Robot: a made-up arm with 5 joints. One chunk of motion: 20 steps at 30 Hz.
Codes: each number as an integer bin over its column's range. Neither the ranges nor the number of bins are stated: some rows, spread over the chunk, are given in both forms.
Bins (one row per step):
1: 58 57 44 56 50
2: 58 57 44 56 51
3: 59 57 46 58 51
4: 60 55 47 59 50
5: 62 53 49 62 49
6: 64 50 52 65 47
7: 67 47 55 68 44
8: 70 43 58 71 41
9: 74 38 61 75 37
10: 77 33 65 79 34
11: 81 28 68 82 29
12: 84 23 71 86 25
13: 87 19 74 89 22
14: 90 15 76 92 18
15: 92 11 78 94 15
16: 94 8 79 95 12
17: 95 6 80 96 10
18: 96 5 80 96 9
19: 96 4 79 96 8
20: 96 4 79 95 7
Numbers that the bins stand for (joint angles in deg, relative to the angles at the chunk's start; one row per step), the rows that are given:
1: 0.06 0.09 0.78 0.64 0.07
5: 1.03 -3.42 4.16 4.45 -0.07
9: 3.94 -16.61 12.28 12.73 -1.77
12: 6.36 -29.79 19.05 19.73 -3.46
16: 8.79 -42.97 24.46 25.45 -5.30
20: 9.27 -46.48 24.46 25.45 -6.01
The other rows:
2: 0.06 0.09 0.78 0.64 0.21
3: 0.30 0.09 2.13 1.91 0.21
4: 0.55 -1.67 2.81 2.55 0.07
6: 1.52 -6.06 6.19 6.36 -0.35
7: 2.24 -8.70 8.22 8.27 -0.78
8: 2.97 -12.21 10.25 10.18 -1.20
10: 4.67 -21.00 14.99 15.27 -2.19
11: 5.64 -25.39 17.02 17.18 -2.90
13: 7.09 -33.30 21.08 21.64 -3.89
14: 7.82 -36.82 22.43 23.55 -4.45
15: 8.30 -40.33 23.79 24.82 -4.88
17: 9.03 -44.73 25.14 26.09 -5.59
18: 9.27 -45.61 25.14 26.09 -5.73
19: 9.27 -46.48 24.46 26.09 -5.87

